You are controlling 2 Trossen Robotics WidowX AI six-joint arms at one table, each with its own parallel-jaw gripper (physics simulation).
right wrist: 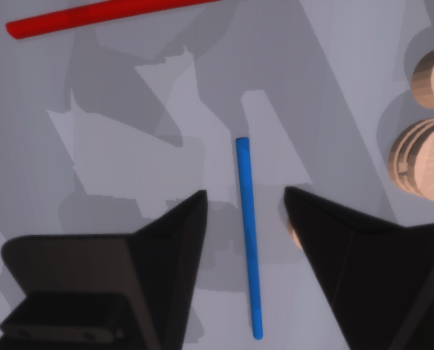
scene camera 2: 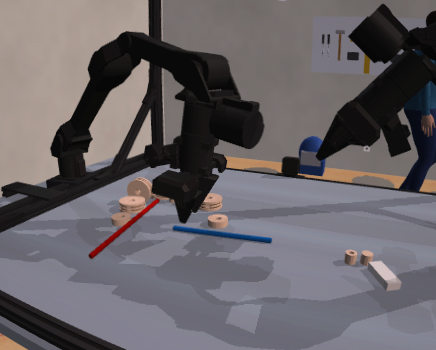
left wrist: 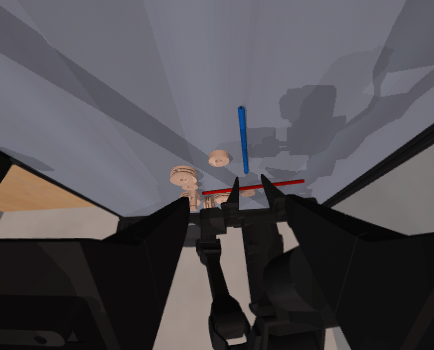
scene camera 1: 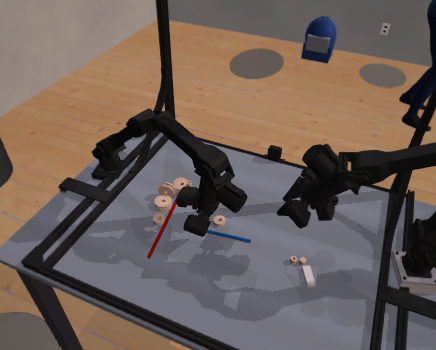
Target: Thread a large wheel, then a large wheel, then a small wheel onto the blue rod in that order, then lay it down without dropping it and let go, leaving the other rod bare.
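Places are measured from the left arm's base along level axes (x ahead, y left, z up), in millimetres.
Pixels of known places: left gripper, fingertip midpoint: (scene camera 2: 320, 155) (left wrist: 236, 202) (scene camera 1: 280, 206); right gripper, fingertip midpoint: (right wrist: 245, 195) (scene camera 2: 188, 217) (left wrist: 249, 176); left arm's base at its link origin: (scene camera 1: 416, 267); right arm's base at its link origin: (scene camera 2: 72, 176) (scene camera 1: 110, 167).
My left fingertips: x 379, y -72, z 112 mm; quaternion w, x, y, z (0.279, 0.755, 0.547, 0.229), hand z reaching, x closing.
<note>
For each thing: its top centre in the pictures, then the offset to it from my left fingertips.
- blue rod at its top centre: (right wrist: 252, 256) (left wrist: 244, 150) (scene camera 2: 220, 232) (scene camera 1: 221, 233) dx +159, dy -11, dz -147 mm
- small wheel at its top centre: (left wrist: 218, 161) (scene camera 2: 217, 218) (scene camera 1: 219, 219) dx +170, dy -62, dz -144 mm
- large grooved wheel at its top centre: (left wrist: 183, 180) (scene camera 2: 209, 197) dx +198, dy -152, dz -136 mm
- bare red rod at its top centre: (scene camera 2: 129, 221) (left wrist: 251, 189) (scene camera 1: 165, 223) dx +335, dy -31, dz -147 mm
- upright wheel at its top centre: (scene camera 2: 139, 178) (left wrist: 210, 215) (scene camera 1: 166, 184) dx +354, dy -155, dz -101 mm
- white block at its top centre: (scene camera 2: 384, 271) (scene camera 1: 308, 274) dx -94, dy +108, dz -145 mm
The blue rod (scene camera 1: 230, 236) (scene camera 2: 230, 235) (left wrist: 243, 140) (right wrist: 250, 225) lies bare on the table. My right gripper (scene camera 2: 192, 207) (left wrist: 249, 176) (right wrist: 245, 195) is open above it, pointing down, with the rod showing between its fingers in the right wrist view. A small wheel (scene camera 1: 219, 220) (scene camera 2: 217, 221) (left wrist: 219, 159) lies flat beside the rod. Grooved large wheels (scene camera 1: 163, 202) (scene camera 2: 132, 204) lie left of the right gripper, and another large grooved wheel (scene camera 2: 210, 202) (left wrist: 183, 176) (right wrist: 422, 165) lies behind the small wheel. My left gripper (scene camera 1: 282, 206) is open and empty, high above the table.
The bare red rod (scene camera 1: 162, 230) (scene camera 2: 122, 230) (right wrist: 100, 15) lies left of the blue rod, near the wheels. An upright wheel (scene camera 2: 139, 188) stands behind it. Two small wooden cylinders (scene camera 1: 293, 260) (scene camera 2: 366, 258) and a white block (scene camera 1: 308, 276) (scene camera 2: 384, 275) are at the right.
</note>
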